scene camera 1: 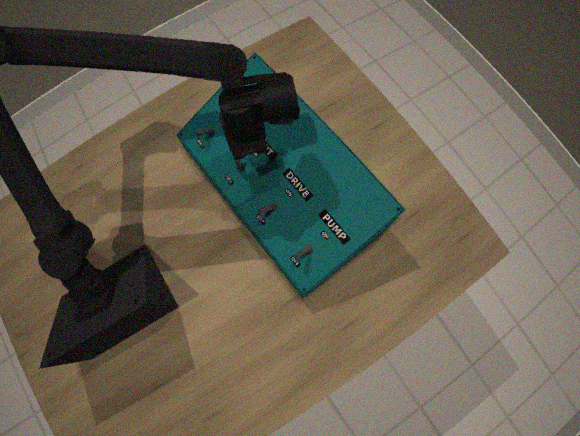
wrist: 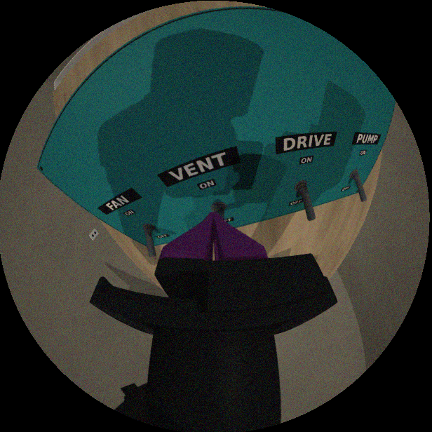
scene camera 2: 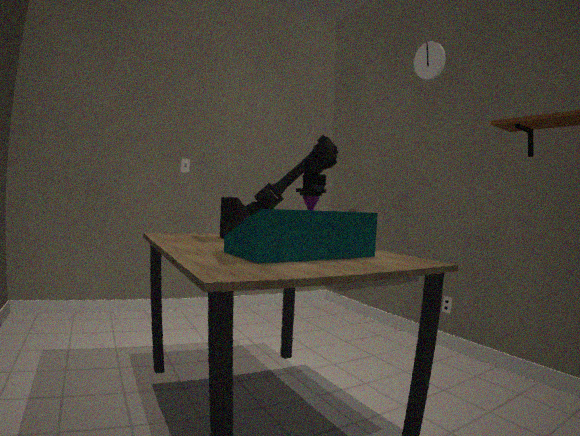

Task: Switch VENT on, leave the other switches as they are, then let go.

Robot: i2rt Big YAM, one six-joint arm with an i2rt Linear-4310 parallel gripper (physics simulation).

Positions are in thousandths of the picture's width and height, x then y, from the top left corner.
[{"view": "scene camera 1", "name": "gripper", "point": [427,347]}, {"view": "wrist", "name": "gripper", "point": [494,503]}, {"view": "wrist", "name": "teal panel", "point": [450,267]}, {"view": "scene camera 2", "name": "teal panel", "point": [465,540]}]
